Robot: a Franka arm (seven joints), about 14 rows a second.
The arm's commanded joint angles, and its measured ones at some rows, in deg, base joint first. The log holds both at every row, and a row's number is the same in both.
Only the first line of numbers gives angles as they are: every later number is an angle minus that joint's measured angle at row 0.
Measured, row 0:
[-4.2 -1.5 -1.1 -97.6 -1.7 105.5 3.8]
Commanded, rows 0 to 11:
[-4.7 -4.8 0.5 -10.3 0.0 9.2 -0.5]
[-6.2 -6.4 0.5 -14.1 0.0 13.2 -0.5]
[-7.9 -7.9 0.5 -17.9 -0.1 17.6 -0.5]
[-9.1 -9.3 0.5 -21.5 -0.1 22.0 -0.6]
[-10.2 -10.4 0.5 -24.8 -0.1 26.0 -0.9]
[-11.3 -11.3 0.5 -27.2 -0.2 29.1 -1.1]
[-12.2 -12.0 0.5 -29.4 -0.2 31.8 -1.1]
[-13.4 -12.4 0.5 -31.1 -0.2 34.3 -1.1]
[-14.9 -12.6 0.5 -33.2 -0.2 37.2 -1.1]
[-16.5 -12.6 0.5 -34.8 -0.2 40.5 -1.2]
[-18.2 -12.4 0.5 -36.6 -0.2 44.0 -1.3]
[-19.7 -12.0 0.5 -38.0 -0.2 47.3 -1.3]
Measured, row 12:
[-16.3 -10.4 -0.4 -33.2 0.0 41.0 -0.8]
